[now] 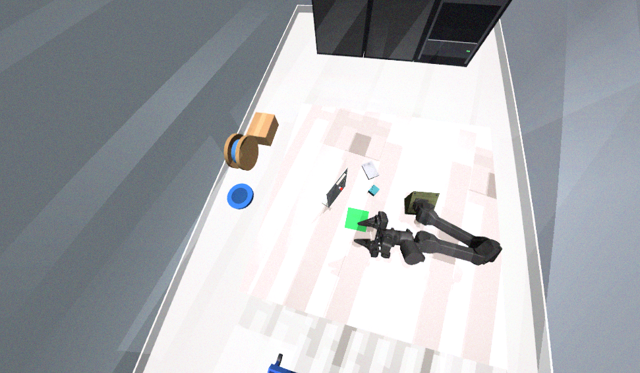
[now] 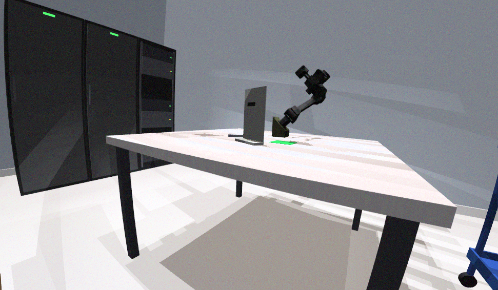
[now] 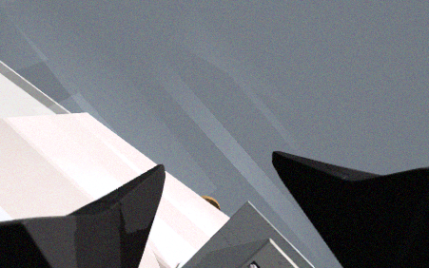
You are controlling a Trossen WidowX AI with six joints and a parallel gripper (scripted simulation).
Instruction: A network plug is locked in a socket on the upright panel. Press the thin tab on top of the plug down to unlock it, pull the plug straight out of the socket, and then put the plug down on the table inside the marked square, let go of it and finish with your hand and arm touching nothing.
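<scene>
The network plug is 220 mm to the right of my gripper tip, 140 mm below it and 90 mm ahead of it. The rest, counted from my gripper tip: grey upright panel (240 mm to the right, 210 mm below, 100 mm ahead); green marked square (330 mm below, 110 mm to the right, 30 mm behind).
</scene>
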